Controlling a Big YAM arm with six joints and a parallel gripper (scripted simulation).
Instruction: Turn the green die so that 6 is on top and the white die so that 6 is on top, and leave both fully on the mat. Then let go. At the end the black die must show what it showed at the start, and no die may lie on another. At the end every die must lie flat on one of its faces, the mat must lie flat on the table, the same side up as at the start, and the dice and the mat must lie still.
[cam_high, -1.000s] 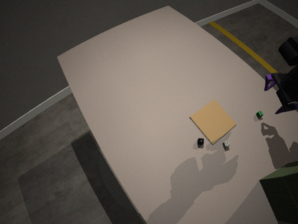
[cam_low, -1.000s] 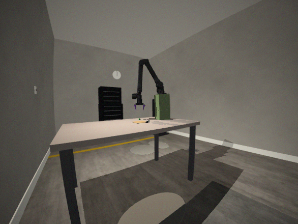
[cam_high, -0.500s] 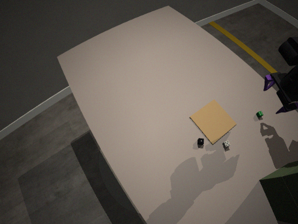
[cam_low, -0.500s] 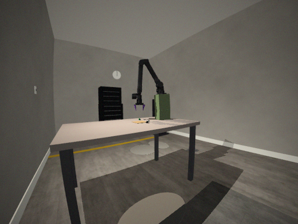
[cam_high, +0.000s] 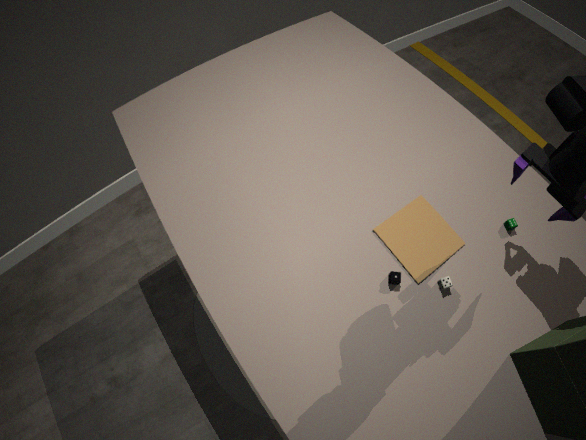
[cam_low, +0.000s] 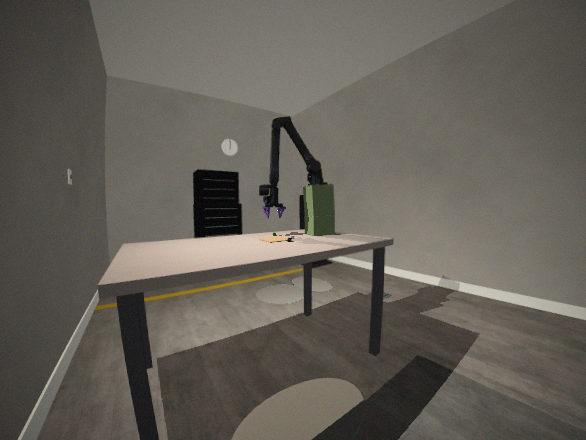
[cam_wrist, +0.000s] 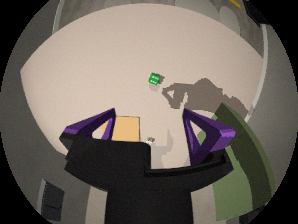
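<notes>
The green die is 12 cm below my hand, 2 cm to the right of it and 1 cm behind it. From my hand the other things lie so: black die: 27 cm to the left, 12 cm below, 7 cm ahead; tan mat: 17 cm to the left, 12 cm below, 10 cm ahead; white die: 20 cm to the left, 12 cm below.
</notes>
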